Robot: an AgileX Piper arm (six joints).
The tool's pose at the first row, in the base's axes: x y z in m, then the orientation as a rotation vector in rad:
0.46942 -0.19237 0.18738 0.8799 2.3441 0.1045
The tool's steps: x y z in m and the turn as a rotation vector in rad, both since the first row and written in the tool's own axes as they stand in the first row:
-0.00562 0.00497 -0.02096 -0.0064 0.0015 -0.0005
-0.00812 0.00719 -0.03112 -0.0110 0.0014 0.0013
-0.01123 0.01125 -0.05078 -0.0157 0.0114 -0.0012
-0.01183 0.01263 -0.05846 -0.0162 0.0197 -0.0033
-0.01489 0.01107 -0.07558 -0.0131 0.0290 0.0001
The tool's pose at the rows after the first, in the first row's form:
0.46332 -0.18910 0.20854 0.8764 2.3441 0.1124
0.46013 -0.18752 0.21862 0.8763 2.3421 0.1185
0.45281 -0.18358 0.23716 0.8724 2.3512 0.1276
0.44947 -0.18182 0.24402 0.8708 2.3596 0.1312
0.44041 -0.18256 0.25892 0.8777 2.3676 0.1333

